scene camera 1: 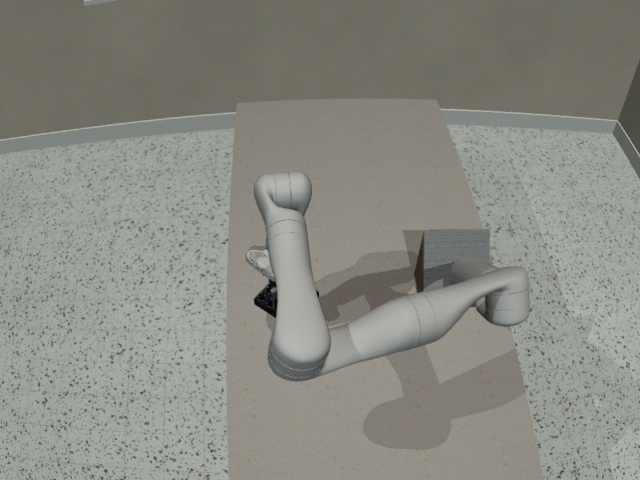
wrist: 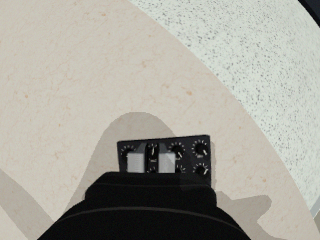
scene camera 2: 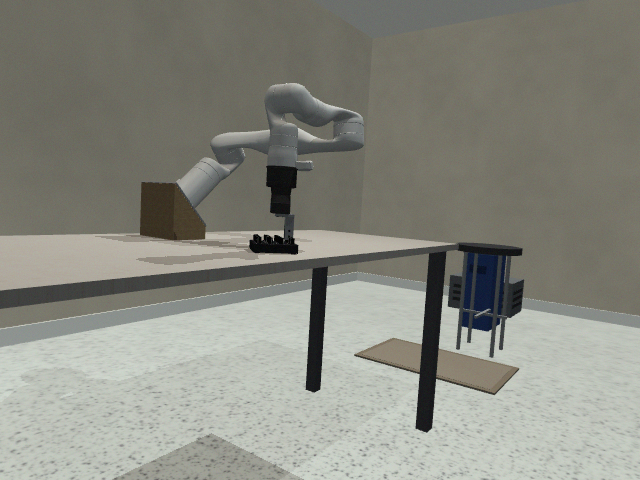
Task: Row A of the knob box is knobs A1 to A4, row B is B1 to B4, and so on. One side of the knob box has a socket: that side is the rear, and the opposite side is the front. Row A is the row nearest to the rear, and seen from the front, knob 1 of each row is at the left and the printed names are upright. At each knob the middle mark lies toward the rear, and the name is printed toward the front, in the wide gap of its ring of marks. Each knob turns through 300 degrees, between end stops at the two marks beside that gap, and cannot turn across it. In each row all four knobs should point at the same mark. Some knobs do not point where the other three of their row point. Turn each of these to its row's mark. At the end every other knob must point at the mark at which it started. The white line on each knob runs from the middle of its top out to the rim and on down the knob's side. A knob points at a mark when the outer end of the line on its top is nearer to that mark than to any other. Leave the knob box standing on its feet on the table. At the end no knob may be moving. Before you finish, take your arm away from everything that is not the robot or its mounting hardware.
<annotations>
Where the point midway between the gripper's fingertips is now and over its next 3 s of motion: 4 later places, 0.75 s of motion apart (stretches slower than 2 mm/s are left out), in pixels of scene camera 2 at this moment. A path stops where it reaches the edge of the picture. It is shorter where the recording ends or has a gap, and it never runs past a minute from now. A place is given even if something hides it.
My gripper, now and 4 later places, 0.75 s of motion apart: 288,239; 288,228; 289,225; 291,225; 292,225
</annotations>
